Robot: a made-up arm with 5 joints.
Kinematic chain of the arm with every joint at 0, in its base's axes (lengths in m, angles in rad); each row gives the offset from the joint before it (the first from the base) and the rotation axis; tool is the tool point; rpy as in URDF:
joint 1: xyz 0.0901 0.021 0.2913 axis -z
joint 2: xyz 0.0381 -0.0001 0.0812 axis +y
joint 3: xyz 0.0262 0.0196 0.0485 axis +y
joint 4: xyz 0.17 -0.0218 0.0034 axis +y
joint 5: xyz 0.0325 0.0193 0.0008 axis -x
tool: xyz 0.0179 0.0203 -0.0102 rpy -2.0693 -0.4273 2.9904
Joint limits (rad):
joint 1: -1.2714..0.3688
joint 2: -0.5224..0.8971
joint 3: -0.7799..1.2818
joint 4: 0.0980..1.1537
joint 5: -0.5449..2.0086
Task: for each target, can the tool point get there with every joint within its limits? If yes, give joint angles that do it. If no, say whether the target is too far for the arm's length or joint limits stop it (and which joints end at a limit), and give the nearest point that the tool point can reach.
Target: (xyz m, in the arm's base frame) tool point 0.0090 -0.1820 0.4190
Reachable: no: joint limits stop it (at a limit: joint 1, joint 2, joint 3, joint 4) | nearest point 0.0598 -0.0192 0.2719 | short by 0.225 m
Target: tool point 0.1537 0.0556 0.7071
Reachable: no: too far | nearest point 0.1798 0.0698 0.6404 | short by 0.073 m
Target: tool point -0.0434 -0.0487 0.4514
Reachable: no: joint limits stop it (at a limit: joint 2, joint 3, joint 4) | nearest point 0.0434 -0.0034 0.2712 | short by 0.205 m
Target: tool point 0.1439 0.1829 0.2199
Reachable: yes | joints -1.1012 0.5771 0.3243 0.7844 0.7320
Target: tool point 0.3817 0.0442 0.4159
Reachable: yes | joints 0.0540 0.1645 -0.2288 0.2498 -0.1943
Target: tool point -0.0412 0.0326 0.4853
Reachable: no: joint limits stop it (at a limit: joint 1, joint 2, joint 3, joint 4) | nearest point 0.0954 0.1557 0.5865 | short by 0.210 m
